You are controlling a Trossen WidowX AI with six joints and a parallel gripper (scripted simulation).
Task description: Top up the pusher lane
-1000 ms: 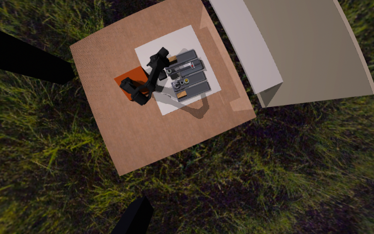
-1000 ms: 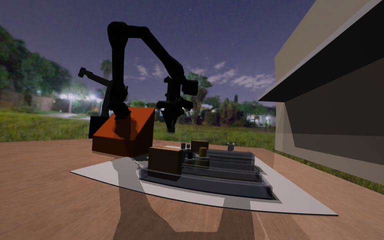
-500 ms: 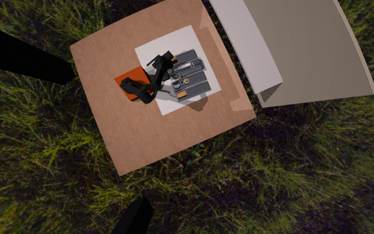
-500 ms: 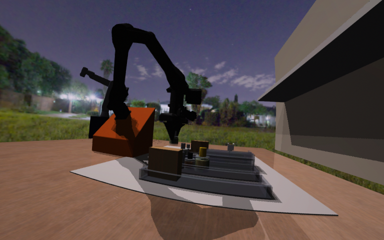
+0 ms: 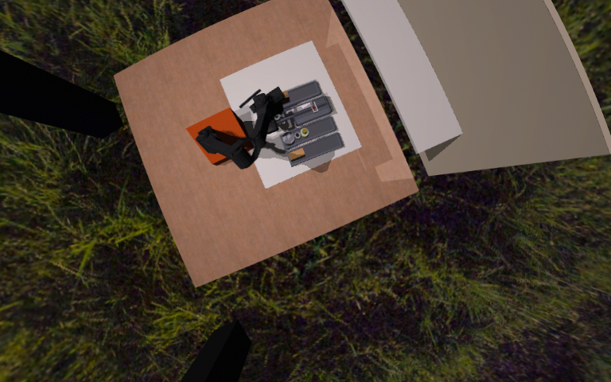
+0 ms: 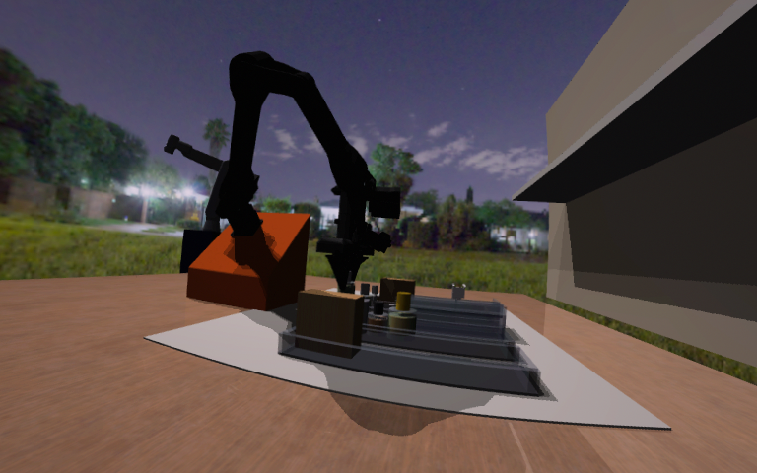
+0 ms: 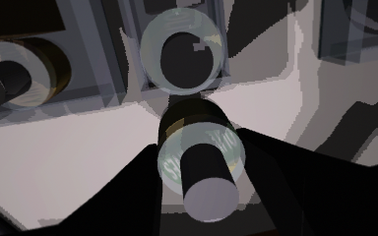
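Right now the white mat is 110 mm ahead of my gripper tip and 50 mm below it. Round my gripper tip: sprung lane 180 mm ahead, 50 mm to the right, 30 mm below; then pusher plate 140 mm ahead, 50 mm to the right.
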